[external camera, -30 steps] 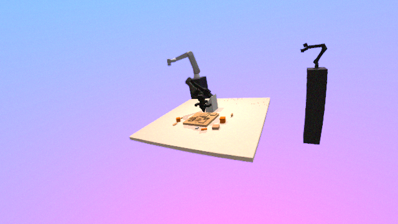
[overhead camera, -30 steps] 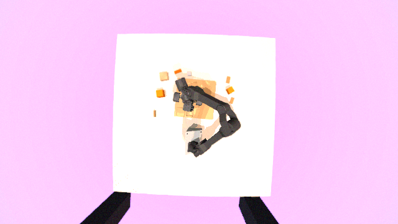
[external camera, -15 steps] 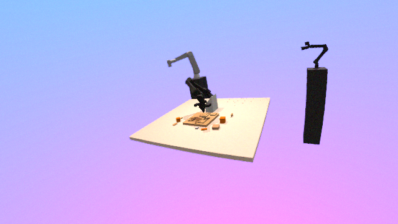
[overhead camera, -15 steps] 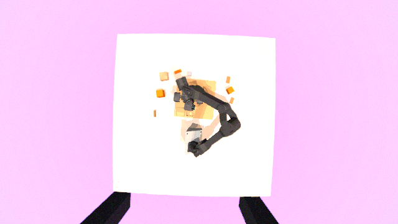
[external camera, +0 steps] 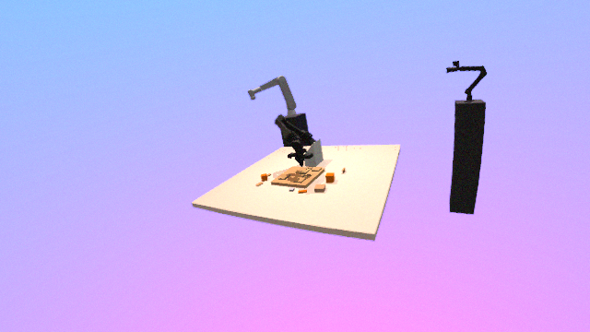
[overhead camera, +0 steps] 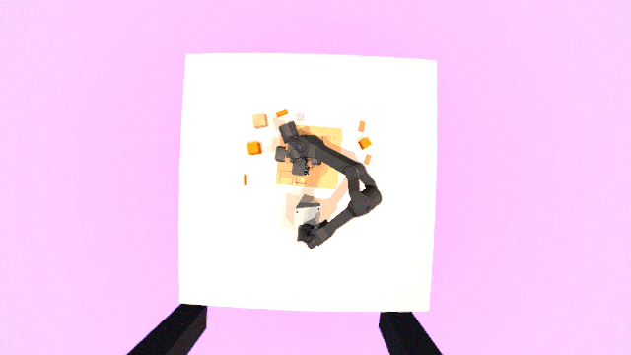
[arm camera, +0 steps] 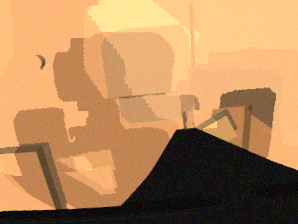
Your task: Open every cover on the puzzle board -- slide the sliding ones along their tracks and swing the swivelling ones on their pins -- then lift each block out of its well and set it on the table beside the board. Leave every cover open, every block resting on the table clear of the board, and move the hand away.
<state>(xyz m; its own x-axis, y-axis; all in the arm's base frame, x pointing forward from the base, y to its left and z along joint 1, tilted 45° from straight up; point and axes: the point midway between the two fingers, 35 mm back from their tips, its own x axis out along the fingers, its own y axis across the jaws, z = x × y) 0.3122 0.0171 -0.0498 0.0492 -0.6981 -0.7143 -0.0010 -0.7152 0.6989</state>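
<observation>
My gripper tip is now 6 cm above the tan puzzle board, 3 cm to the left of it and 1 cm short of it. Also, from my gripper tip: orange bar: 22 cm ahead, 12 cm to the left, 8 cm below; orange cube: 23 cm to the left, 6 cm below, 3 cm ahead.
</observation>
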